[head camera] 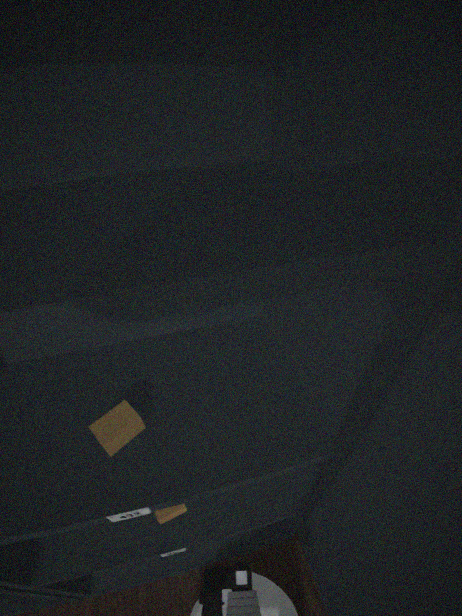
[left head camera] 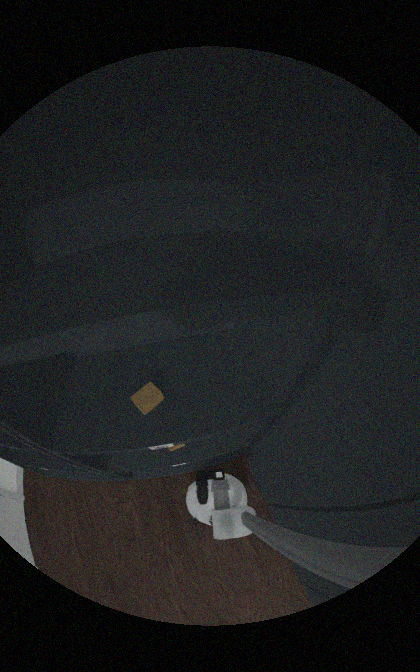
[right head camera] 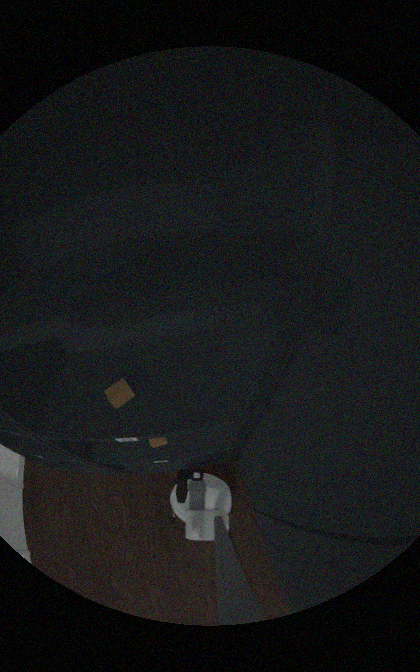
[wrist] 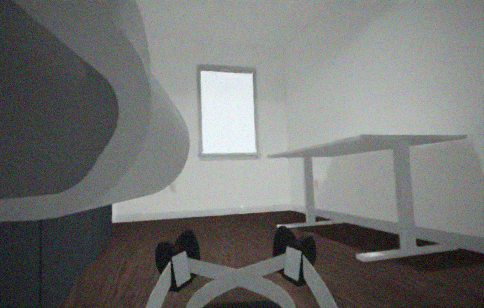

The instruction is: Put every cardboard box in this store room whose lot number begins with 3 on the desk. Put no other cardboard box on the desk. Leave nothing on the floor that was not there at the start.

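Frame: origin at the robot's base, x right, y ahead, z up, level; centimetres.
Seen in the pictures: gripper, between the fingertips: (wrist: 236,246).
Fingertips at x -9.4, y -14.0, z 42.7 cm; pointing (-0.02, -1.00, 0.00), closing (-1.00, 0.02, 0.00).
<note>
Pixels of each thing's top centre, then the offset from my fingertips to it. "spot": a spot on its surface instead. Level surfaces: height alone.
- white label, a spot on its surface: (head camera: 129,515) spot: dx -10.7, dy +37.0, dz +52.2 cm
- second cardboard box, centre of its top: (head camera: 168,504) dx -12.4, dy +49.0, dz +13.0 cm
- thin label, a spot on its surface: (head camera: 173,552) spot: dx -10.7, dy +37.1, dz +7.2 cm
- white desk, height of its surface: dz +24.1 cm
One cardboard box (head camera: 117,428) (left head camera: 147,398) (right head camera: 119,393) sits on a dark shelf, seen from above. A white label (head camera: 129,515) (left head camera: 161,446) (right head camera: 126,440) is on the shelf edge in front of it; its digits are too slanted and blurred to read surely. A second cardboard box (head camera: 171,513) (left head camera: 176,447) (right head camera: 158,442) shows partly on the shelf below, above a thin label (head camera: 173,552) that I cannot read. The white desk (wrist: 345,145) stands at the right in the wrist view. My gripper (wrist: 236,246) is open and empty, well apart from the desk.
The dark shelf unit fills much of the head views, close to my white base (left head camera: 196,502) (right head camera: 177,505). A tall dark panel (head camera: 400,475) (left head camera: 345,440) (right head camera: 340,440) rises at the right. A bright window (wrist: 228,112) is in the far wall, and a dark cabinet side (wrist: 75,255) stands at the left.
</note>
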